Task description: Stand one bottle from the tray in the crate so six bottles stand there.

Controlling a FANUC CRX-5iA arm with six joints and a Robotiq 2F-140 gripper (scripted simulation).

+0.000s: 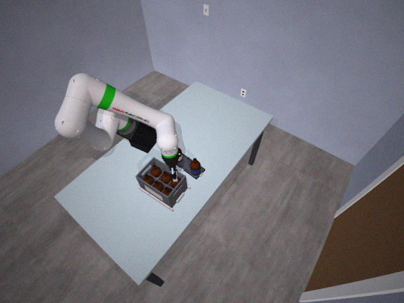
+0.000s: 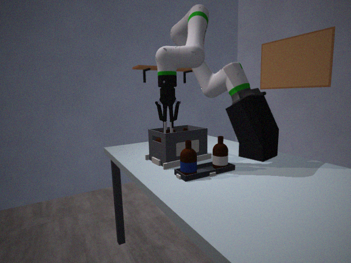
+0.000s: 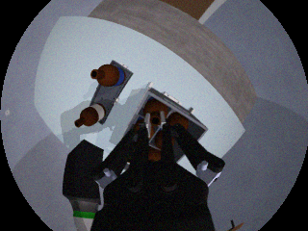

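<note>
My gripper is now 8 cm past the grey crate, 6 cm to the left of it and 11 cm above it. The rest, counted from my hand: dark tray (11 cm behind, 19 cm to the left, 18 cm below).
</note>
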